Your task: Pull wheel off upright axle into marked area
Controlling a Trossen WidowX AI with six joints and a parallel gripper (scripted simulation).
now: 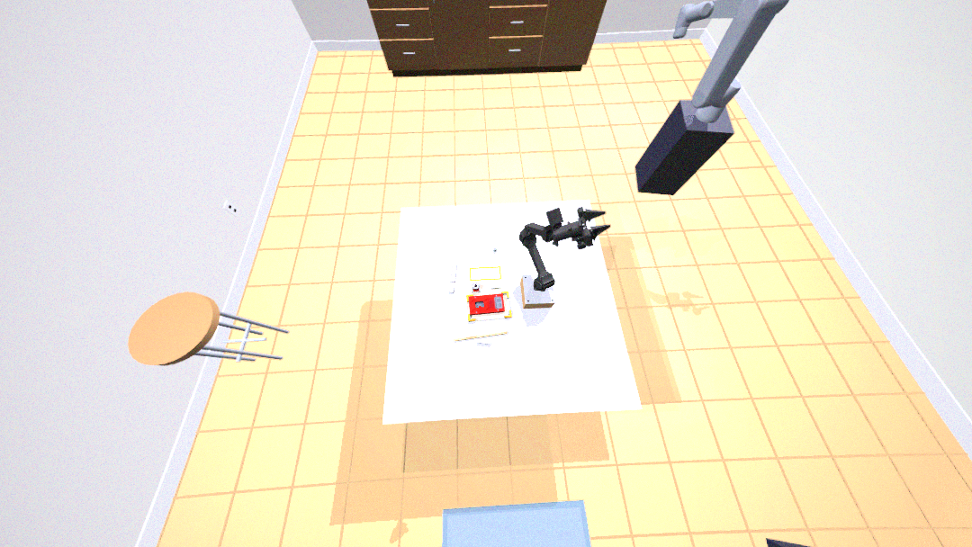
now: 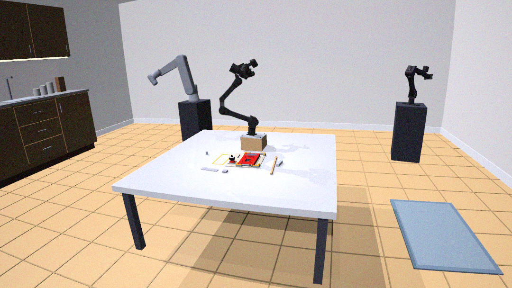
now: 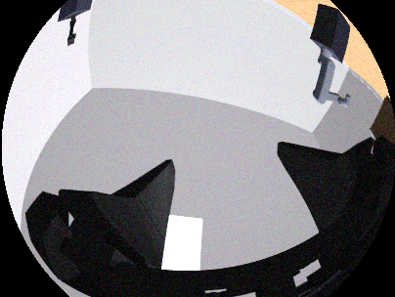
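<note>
Right now my gripper tip is 620 mm above the grey wheel, 520 mm short of it and 110 mm to the right of it. From my gripper tip the other things lie so: flat grey bar 670 mm ahead, 660 mm below, 20 mm to the left; grey block 660 mm below, 660 mm ahead, 140 mm to the left; wooden stick 660 mm below, 450 mm ahead, 390 mm to the left.
</note>
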